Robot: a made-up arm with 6 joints.
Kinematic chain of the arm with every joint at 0, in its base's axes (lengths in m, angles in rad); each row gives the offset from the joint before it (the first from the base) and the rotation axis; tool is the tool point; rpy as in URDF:
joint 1: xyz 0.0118 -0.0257 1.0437 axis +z
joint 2: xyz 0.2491 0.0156 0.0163 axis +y
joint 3: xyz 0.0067 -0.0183 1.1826 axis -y
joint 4: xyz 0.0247 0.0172 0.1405 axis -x
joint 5: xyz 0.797 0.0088 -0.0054 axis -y
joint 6: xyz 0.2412 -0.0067 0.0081 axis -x
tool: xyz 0.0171 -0.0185 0.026 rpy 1.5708 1.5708 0
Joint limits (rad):
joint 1: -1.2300..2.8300
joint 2: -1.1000..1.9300
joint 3: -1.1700..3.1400
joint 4: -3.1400..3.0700
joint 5: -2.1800..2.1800
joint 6: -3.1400..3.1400
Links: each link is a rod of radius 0.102 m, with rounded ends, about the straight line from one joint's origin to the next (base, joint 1, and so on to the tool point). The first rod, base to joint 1, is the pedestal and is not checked.
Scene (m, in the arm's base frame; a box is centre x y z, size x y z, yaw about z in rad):
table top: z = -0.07
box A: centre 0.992 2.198 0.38 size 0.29 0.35 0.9 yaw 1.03
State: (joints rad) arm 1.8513 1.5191 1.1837 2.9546 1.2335 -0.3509
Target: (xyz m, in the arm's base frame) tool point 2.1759 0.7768 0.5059
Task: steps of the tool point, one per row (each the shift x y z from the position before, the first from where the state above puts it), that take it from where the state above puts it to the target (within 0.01 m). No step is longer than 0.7 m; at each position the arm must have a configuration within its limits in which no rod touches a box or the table.
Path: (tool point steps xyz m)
1: 0.5284 0.1906 0.1234
2: 0.5762 0.0393 0.1464
3: 0.5744 -0.1273 0.1653
4: 0.5419 -0.3493 -0.2272
5: 0.4069 -0.4916 -0.2214
6: 0.2350 -0.5803 -0.2123

